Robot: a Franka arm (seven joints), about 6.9 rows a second.
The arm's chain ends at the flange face. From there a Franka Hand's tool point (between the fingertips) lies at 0.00 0.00 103.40 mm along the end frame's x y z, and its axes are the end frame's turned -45 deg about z.
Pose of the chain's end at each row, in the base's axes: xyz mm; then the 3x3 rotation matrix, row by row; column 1 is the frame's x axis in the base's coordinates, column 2 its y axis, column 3 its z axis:
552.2, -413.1, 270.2; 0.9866, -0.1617, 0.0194; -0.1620, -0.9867, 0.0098; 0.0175, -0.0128, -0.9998
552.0, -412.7, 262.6; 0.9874, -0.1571, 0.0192; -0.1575, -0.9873, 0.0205; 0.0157, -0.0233, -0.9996
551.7, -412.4, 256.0; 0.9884, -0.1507, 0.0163; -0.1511, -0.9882, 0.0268; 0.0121, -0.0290, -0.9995
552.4, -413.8, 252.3; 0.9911, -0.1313, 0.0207; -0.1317, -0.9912, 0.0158; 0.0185, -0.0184, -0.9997
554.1, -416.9, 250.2; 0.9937, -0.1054, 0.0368; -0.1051, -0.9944, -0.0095; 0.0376, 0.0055, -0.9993
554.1, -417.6, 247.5; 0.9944, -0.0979, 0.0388; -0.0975, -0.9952, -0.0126; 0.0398, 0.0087, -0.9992
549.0, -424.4, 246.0; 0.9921, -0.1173, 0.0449; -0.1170, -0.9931, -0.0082; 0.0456, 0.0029, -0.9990
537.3, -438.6, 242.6; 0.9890, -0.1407, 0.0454; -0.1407, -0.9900, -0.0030; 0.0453, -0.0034, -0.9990
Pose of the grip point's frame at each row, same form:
554.2, -412.1, 166.8; 0.8120, 0.5833, 0.0194; 0.5832, -0.8123, 0.0098; 0.0214, 0.0033, -0.9998
554.0, -410.6, 159.2; 0.8093, 0.5871, 0.0192; 0.5868, -0.8095, 0.0205; 0.0276, -0.0054, -0.9996
553.4, -409.6, 152.7; 0.8055, 0.5923, 0.0163; 0.5919, -0.8056, 0.0268; 0.0291, -0.0120, -0.9995
554.5, -412.2, 148.9; 0.7937, 0.6080, 0.0207; 0.6078, -0.7940, 0.0158; 0.0261, 0.0001, -0.9997
557.9, -417.9, 146.9; 0.7772, 0.6281, 0.0368; 0.6288, -0.7775, -0.0095; 0.0227, 0.0305, -0.9993
558.1, -418.9, 144.2; 0.7724, 0.6339, 0.0388; 0.6348, -0.7727, -0.0126; 0.0220, 0.0343, -0.9992
553.6, -425.2, 142.7; 0.7845, 0.6186, 0.0449; 0.6195, -0.7850, -0.0082; 0.0302, 0.0343, -0.9990
542.0, -438.9, 139.3; 0.7988, 0.5998, 0.0454; 0.6005, -0.7995, -0.0030; 0.0344, 0.0296, -0.9990

